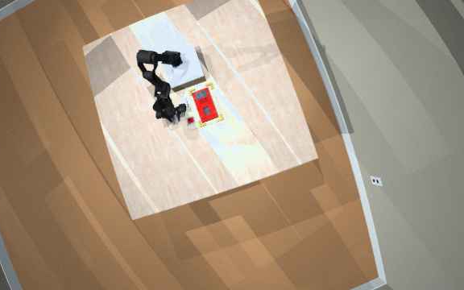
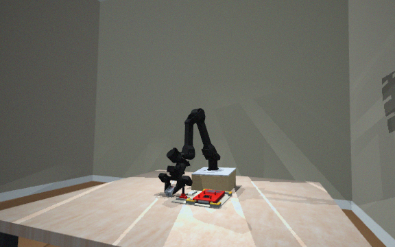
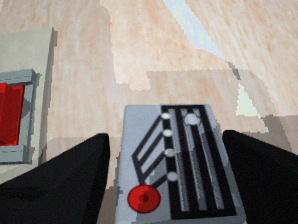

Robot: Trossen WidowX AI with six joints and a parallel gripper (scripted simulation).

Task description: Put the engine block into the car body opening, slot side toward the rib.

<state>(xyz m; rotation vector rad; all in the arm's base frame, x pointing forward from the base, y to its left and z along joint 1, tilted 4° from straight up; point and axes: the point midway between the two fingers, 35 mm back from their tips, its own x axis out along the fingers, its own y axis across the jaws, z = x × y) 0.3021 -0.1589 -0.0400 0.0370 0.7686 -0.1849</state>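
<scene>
My gripper tip is now 2 cm past the grey engine block and 1 cm below it. From my gripper tip the other things lie so: black upright pin (3 cm ahead, 9 cm to the left, 2 cm above).
</scene>
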